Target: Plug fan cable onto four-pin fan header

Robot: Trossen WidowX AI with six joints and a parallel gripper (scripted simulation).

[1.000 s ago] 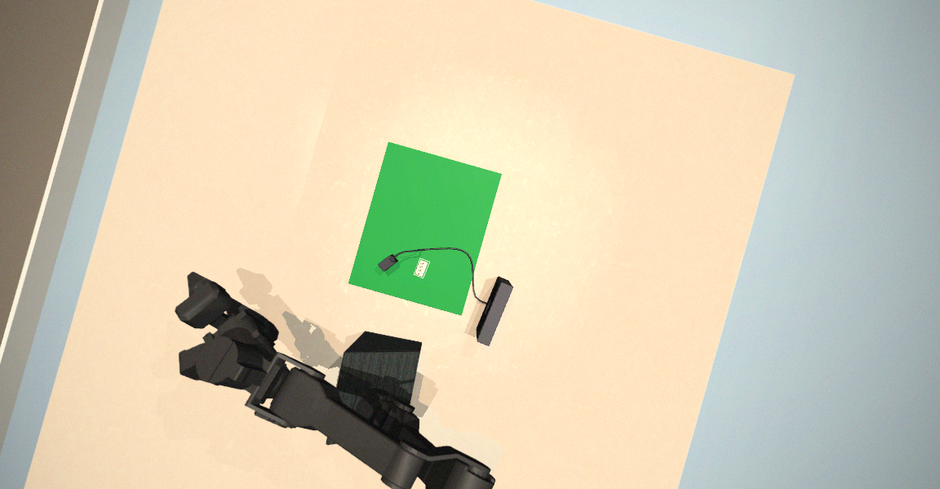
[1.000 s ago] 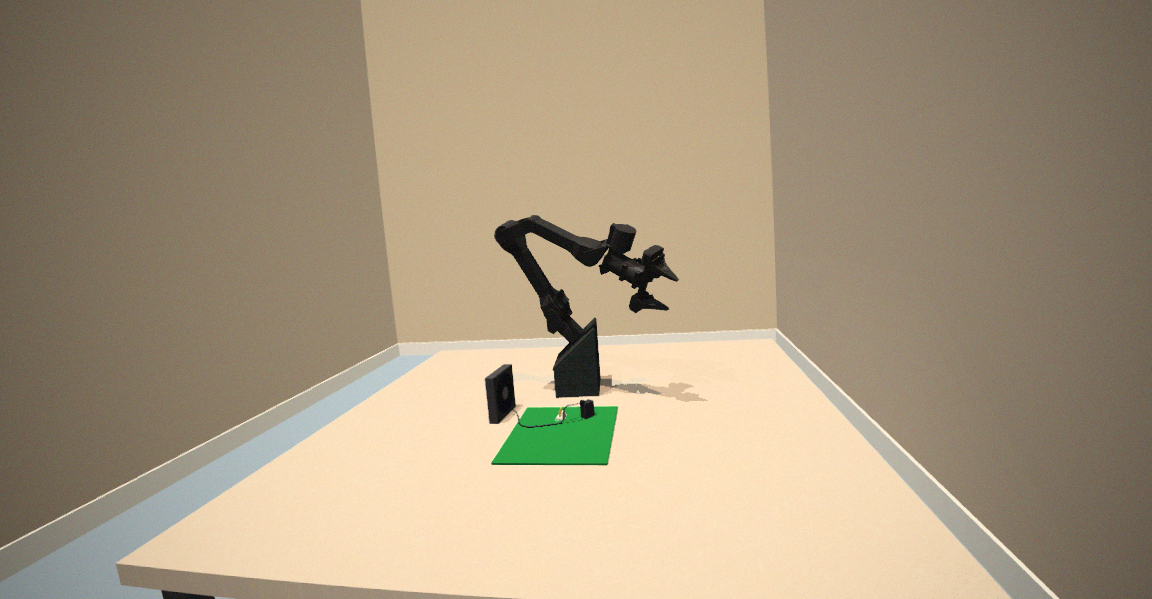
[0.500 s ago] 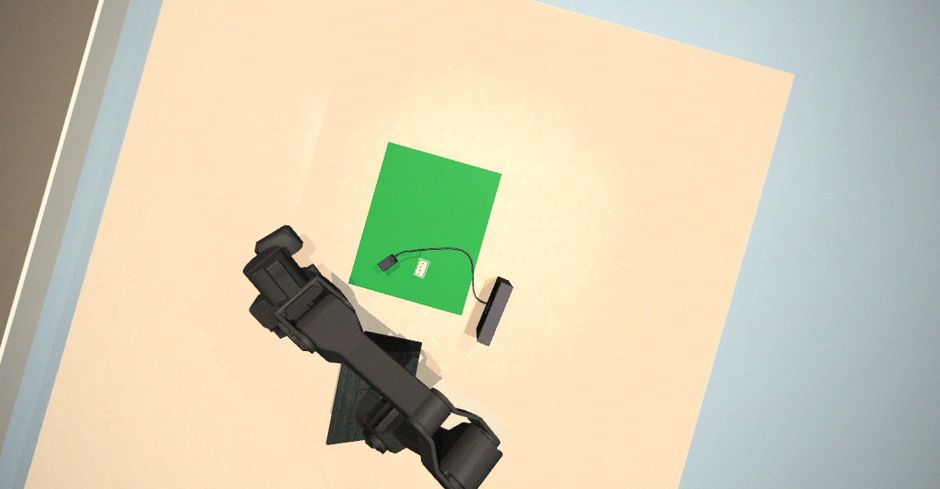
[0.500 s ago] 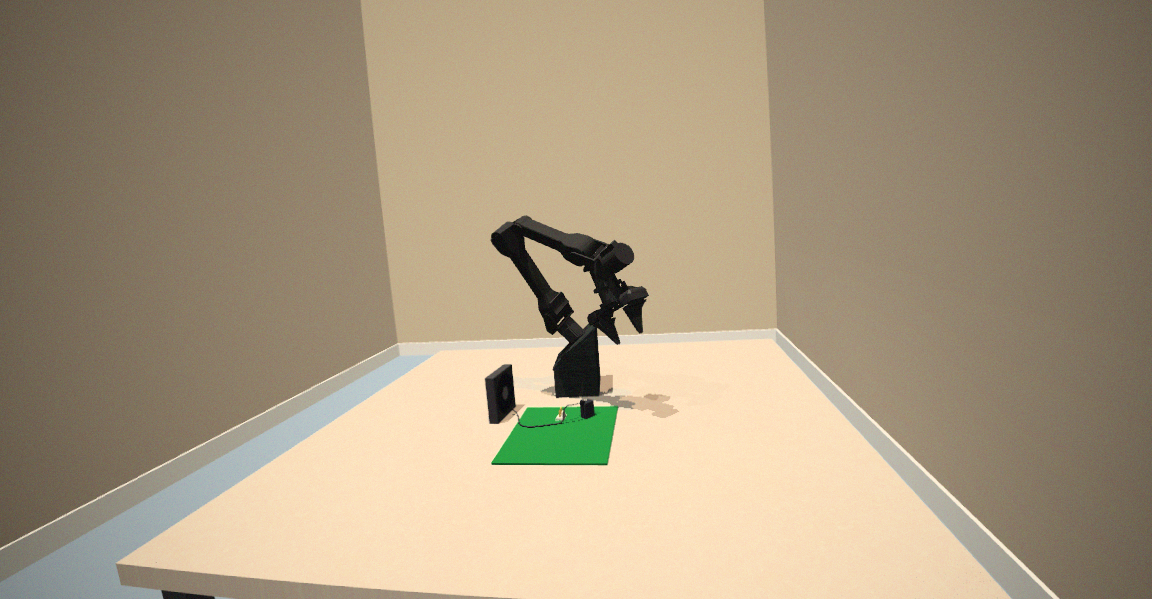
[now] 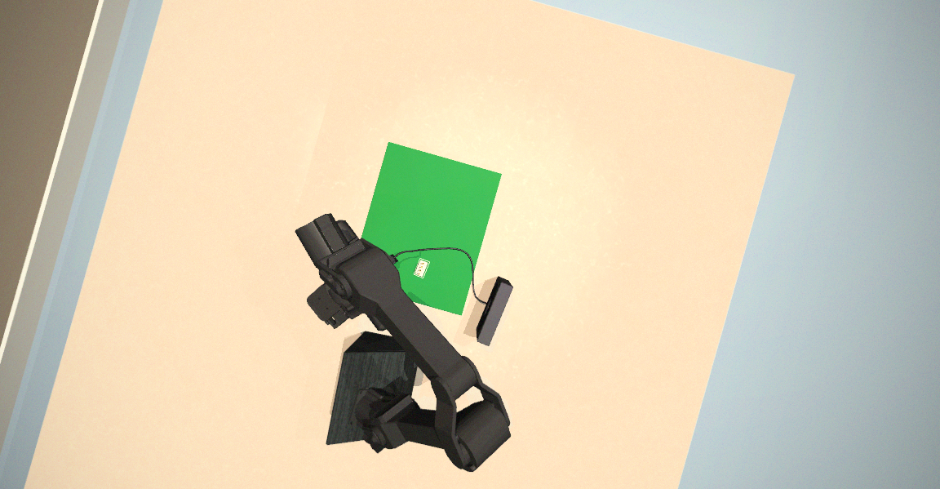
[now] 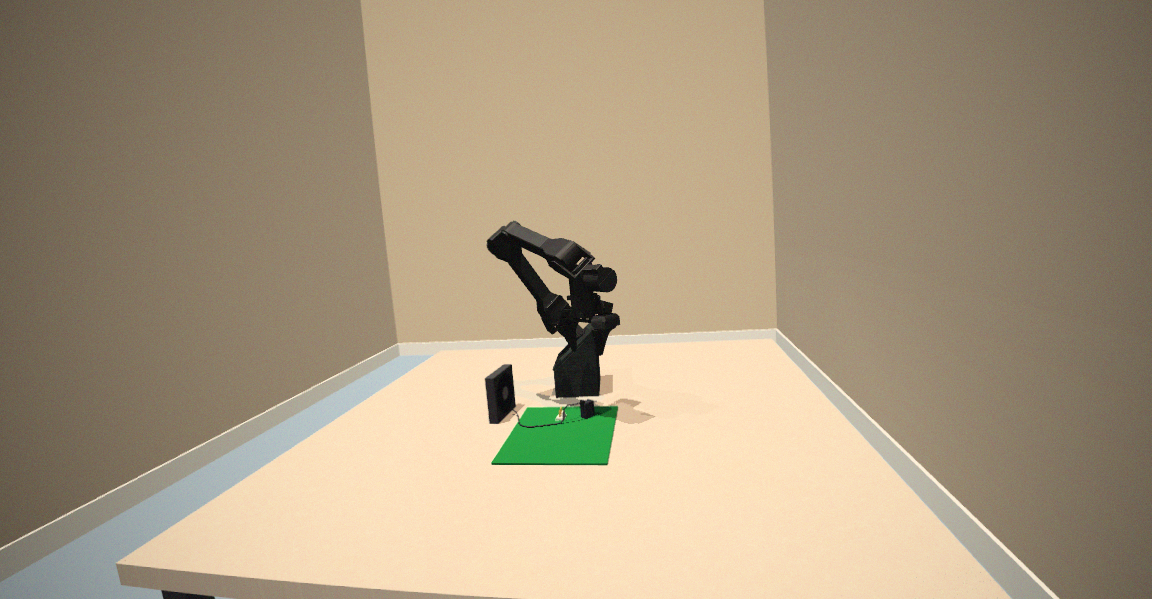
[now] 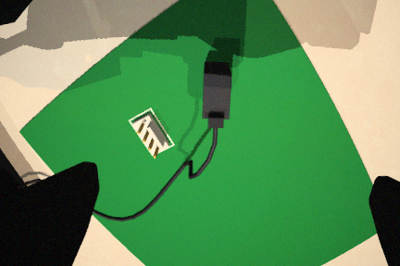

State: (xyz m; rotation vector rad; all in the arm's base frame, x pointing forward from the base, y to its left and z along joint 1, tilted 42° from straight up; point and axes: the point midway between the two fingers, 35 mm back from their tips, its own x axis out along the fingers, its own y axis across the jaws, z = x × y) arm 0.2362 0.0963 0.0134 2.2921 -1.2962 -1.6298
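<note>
Right now the black fan plug is 10 mm ahead of my gripper tip, 10 mm to the right of it and 140 mm below it. From my gripper tip the other things lie so: white four-pin fan header 10 mm ahead, 80 mm to the right, 160 mm below; black fan 20 mm behind, 230 mm to the right, 110 mm below; green board 90 mm ahead, 60 mm to the right, 180 mm below.
</note>
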